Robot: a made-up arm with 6 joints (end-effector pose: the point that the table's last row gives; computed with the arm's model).
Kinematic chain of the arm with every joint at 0, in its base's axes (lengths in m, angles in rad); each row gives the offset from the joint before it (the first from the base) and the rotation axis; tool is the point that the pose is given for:
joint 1: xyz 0 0 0.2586 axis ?
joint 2: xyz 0 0 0 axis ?
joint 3: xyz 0 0 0.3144 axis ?
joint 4: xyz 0 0 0 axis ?
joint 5: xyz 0.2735 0 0 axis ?
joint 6: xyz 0 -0.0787 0 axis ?
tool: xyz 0 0 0
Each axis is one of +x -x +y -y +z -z.
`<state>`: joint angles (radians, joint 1 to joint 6).
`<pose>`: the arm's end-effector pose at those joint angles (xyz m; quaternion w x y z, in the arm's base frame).
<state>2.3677 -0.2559 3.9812 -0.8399 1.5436 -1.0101</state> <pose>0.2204 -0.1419 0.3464 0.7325 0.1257 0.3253 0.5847</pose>
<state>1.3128 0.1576 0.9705 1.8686 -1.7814 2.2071</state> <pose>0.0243 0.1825 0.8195 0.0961 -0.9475 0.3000 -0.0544</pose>
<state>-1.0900 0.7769 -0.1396 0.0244 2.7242 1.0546</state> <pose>0.1099 -0.3807 0.2669 0.2587 -0.6190 -0.4257 -0.6072</pose>
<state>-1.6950 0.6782 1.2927 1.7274 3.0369 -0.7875</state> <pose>-0.0344 -0.3745 0.7246 0.6412 -0.4356 0.0288 0.6310</pose>
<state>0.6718 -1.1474 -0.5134 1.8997 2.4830 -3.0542</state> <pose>-0.1022 -0.0488 0.6098 0.2614 -0.2189 0.5837 0.7369</pose>
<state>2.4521 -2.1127 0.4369 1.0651 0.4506 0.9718</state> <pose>0.4368 -0.3108 0.1919 0.7224 0.4365 -0.4245 -0.3277</pose>
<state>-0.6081 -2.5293 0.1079 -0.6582 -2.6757 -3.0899</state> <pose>-0.3613 0.1756 0.1756 0.2917 0.9407 -0.1368 -0.1065</pose>
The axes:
joint 1: +z
joint 2: +y
joint 3: -y
joint 4: -x
joint 5: -y
joint 6: -x

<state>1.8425 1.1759 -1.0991 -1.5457 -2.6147 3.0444</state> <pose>-0.0124 0.0518 0.2220 0.0296 0.4280 0.4056 0.8071</pose>
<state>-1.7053 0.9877 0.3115 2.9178 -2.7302 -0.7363</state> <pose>0.0108 -0.4926 0.2742 0.5148 0.4718 -0.2318 0.6773</pose>
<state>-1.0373 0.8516 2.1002 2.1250 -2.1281 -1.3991</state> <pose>0.1677 -0.2025 0.7463 0.1598 -0.1160 0.5269 0.8267</pose>
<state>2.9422 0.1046 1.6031 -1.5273 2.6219 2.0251</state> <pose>-0.1277 0.0293 0.8384 0.7637 0.0847 0.5926 0.2418</pose>
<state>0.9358 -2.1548 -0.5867 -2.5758 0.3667 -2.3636</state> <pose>-0.1836 -0.1372 0.3586 0.7893 -0.2118 -0.5720 -0.0701</pose>
